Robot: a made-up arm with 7 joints.
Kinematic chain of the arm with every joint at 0, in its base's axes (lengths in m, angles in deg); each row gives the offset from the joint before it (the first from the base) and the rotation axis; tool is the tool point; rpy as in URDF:
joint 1: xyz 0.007 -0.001 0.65 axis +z
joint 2: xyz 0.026 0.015 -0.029 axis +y
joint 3: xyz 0.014 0 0.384 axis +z
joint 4: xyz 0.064 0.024 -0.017 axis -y
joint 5: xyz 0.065 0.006 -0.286 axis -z
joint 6: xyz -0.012 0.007 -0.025 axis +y
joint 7: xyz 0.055 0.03 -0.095 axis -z
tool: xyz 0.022 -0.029 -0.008 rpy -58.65 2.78 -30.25
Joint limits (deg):
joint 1: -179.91..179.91
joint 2: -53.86..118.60
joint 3: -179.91..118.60
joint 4: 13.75..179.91
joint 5: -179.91..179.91
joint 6: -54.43..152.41
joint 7: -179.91..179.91
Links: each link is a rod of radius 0.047 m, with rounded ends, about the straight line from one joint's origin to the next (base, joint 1, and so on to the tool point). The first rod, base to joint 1, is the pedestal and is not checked.
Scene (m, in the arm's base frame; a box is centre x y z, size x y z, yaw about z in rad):
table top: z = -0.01
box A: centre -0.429 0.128 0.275 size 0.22 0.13 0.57 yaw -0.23
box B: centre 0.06 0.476 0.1 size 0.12 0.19 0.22 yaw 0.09
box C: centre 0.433 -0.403 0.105 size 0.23 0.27 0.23 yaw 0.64
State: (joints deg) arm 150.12 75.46 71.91 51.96 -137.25 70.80 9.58
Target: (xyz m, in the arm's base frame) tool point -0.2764 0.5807 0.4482
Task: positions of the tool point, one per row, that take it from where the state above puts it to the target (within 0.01 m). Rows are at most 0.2 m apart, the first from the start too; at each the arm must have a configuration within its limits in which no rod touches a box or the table.
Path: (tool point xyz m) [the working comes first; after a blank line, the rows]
Joints at the target: 91.76 60.57 36.53 76.45 -135.87 81.44 10.91
Straight joint move there: touches box A.

1: -0.5724 -0.1910 0.5902
2: -0.6483 -0.1049 0.7154
3: -0.6749 -0.0067 0.8546
4: -0.6510 0.0900 0.9947
5: -0.6631 0.2077 0.8807
6: -0.6299 0.3315 0.7627
7: -0.5499 0.4450 0.6472
8: -0.4283 0.5324 0.5403
9: -0.2764 0.5807 0.4482

